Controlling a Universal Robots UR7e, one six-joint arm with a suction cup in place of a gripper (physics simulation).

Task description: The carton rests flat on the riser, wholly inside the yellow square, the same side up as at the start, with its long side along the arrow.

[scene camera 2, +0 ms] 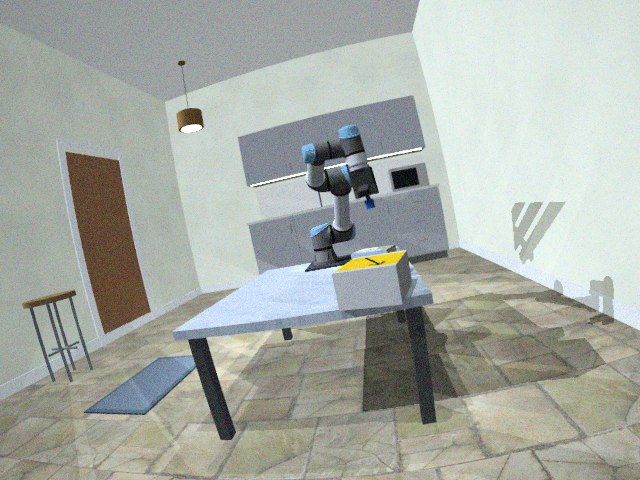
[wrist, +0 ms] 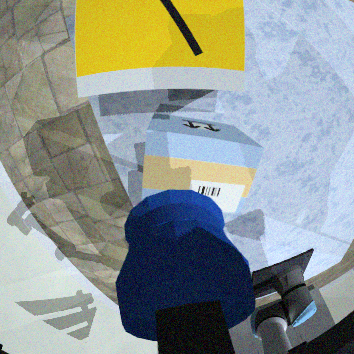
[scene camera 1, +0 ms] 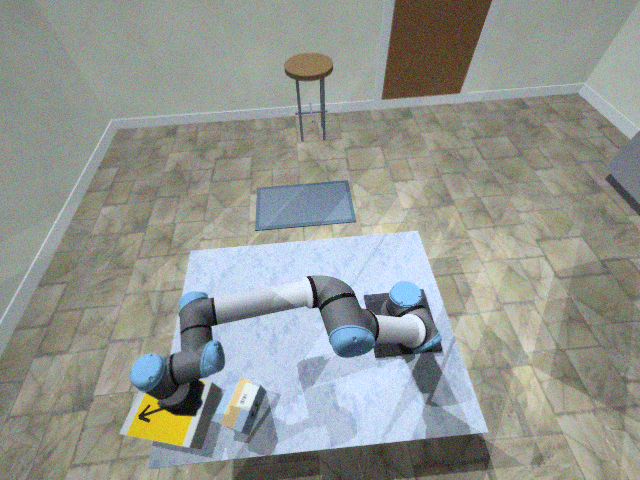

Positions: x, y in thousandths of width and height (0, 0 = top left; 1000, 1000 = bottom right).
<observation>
riser: scene camera 2 595, 584; wrist 321, 151; scene camera 1 229, 876
</observation>
